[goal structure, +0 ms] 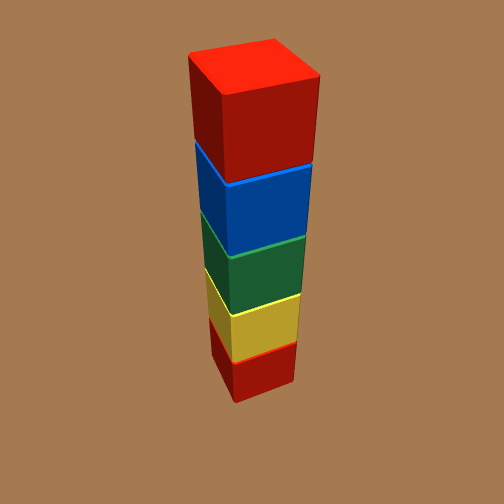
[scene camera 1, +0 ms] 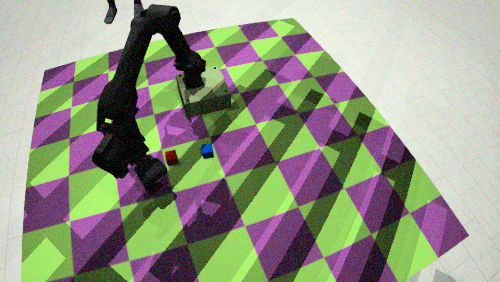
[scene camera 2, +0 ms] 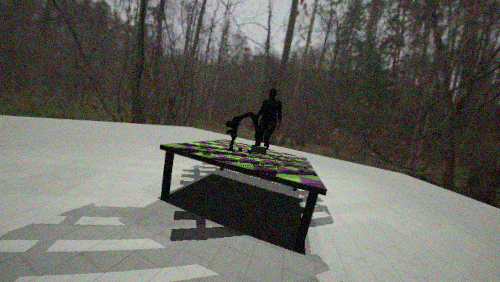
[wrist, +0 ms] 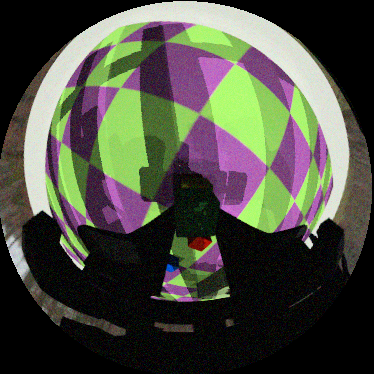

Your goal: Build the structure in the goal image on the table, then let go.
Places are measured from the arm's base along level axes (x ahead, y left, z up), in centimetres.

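Where they show: gripper, fingertip midpoint: (scene camera 2: 232, 142) (wrist: 194, 210); arm's base, origin of the base link: (scene camera 1: 193, 81) (scene camera 2: 257, 145).
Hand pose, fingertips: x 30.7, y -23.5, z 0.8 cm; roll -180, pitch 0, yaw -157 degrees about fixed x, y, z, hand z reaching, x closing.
Things, the pixels of their centre, and the offset from my fingertips. Level surfaces: height alone.
- green block, body centre: (wrist: 194, 210) dx +0.1, dy -0.2, dz +0.5 cm
- yellow block, body centre: (wrist: 194, 193) dx -0.1, dy -0.5, dz -3.1 cm
- red block, body centre: (wrist: 198, 238) (scene camera 1: 171, 157) dx -6.1, dy +8.4, dz -6.4 cm
- blue block, body centre: (wrist: 169, 262) (scene camera 1: 207, 151) dx -4.4, dy +19.6, dz -6.4 cm
- purple checkered top, its level: dz -8.0 cm
My gripper (scene camera 1: 154, 187) (scene camera 2: 231, 148) (wrist: 194, 210) points down low over the mat and is shut on a green block (wrist: 195, 206), which is in deep shade. A dim yellow strip of the yellow block (wrist: 194, 184) shows just past the green block in the wrist view; whether the two touch cannot be told. In scene camera 1 the gripper hides both. A red block (scene camera 1: 171, 158) (wrist: 200, 243) lies on the mat close beside the gripper. A blue block (scene camera 1: 207, 150) (wrist: 171, 266) lies farther along, apart from the red one.
The table (scene camera 2: 314, 191) has a green and purple checkered top (scene camera 1: 310, 170) crossed by dark shadows. The arm's base box (scene camera 1: 209, 104) stands behind the blocks. A person (scene camera 2: 271, 112) stands behind the table.
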